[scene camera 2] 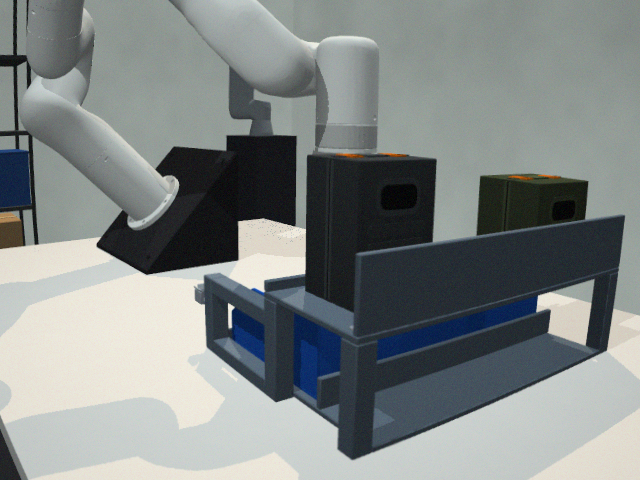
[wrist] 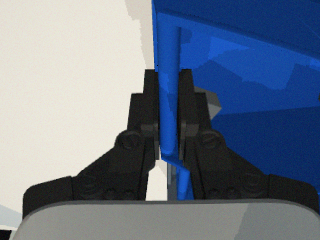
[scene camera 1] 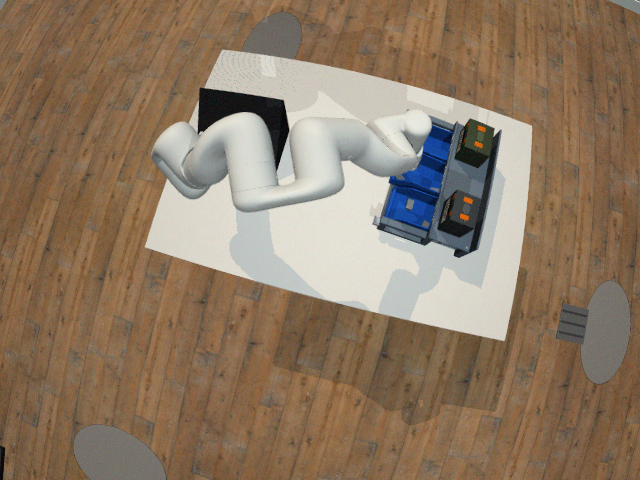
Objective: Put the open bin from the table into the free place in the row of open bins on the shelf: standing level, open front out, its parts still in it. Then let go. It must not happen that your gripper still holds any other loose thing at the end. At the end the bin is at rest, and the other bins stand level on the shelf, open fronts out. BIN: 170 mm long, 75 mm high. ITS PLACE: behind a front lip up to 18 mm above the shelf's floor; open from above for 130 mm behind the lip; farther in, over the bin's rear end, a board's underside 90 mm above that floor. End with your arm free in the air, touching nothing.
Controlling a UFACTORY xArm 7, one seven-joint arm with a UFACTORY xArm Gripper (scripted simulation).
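My gripper [wrist: 167, 89]. Blue bin [scene camera 2: 413, 340]. A blue bin [scene camera 2: 317, 350]. Also a blue bin [scene camera 2: 485, 319]. Shelf back panel [scene camera 2: 394, 287]. Again the shelf back panel [scene camera 1: 476, 239].
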